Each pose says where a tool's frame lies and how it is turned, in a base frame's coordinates. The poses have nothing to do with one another.
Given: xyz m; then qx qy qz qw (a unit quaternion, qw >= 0).
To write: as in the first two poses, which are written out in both.
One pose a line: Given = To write
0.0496, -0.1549, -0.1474, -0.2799, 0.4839, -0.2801, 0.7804 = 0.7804, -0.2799, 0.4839, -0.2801, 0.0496, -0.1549, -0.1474
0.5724, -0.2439, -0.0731, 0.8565, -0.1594, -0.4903, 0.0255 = 0.0255, 0.8565, -0.1594, -0.4903, 0.5724, -0.2439, -0.0731
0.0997, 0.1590, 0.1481, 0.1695, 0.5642, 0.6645, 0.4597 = 0.4597, 0.1695, 0.5642, 0.6645, 0.0997, 0.1590, 0.1481
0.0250, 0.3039, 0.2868, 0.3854, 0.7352, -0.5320, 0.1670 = 0.1670, 0.3854, 0.7352, -0.5320, 0.0250, 0.3039, 0.2868
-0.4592, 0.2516, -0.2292, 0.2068, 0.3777, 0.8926, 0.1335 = 0.1335, 0.2068, 0.3777, 0.8926, -0.4592, 0.2516, -0.2292
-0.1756, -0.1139, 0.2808, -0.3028, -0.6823, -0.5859, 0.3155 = 0.3155, -0.3028, -0.6823, -0.5859, -0.1756, -0.1139, 0.2808
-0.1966, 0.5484, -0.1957, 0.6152, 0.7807, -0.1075, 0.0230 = 0.0230, 0.6152, 0.7807, -0.1075, -0.1966, 0.5484, -0.1957
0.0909, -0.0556, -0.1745, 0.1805, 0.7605, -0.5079, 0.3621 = 0.3621, 0.1805, 0.7605, -0.5079, 0.0909, -0.0556, -0.1745
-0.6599, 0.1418, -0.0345, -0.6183, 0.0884, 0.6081, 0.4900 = 0.4900, -0.6183, 0.0884, 0.6081, -0.6599, 0.1418, -0.0345
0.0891, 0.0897, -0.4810, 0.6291, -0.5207, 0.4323, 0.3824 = 0.3824, 0.6291, -0.5207, 0.4323, 0.0891, 0.0897, -0.4810
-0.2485, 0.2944, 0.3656, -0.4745, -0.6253, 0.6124, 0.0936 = 0.0936, -0.4745, -0.6253, 0.6124, -0.2485, 0.2944, 0.3656
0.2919, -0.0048, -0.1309, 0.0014, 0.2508, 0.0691, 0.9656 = 0.9656, 0.0014, 0.2508, 0.0691, 0.2919, -0.0048, -0.1309
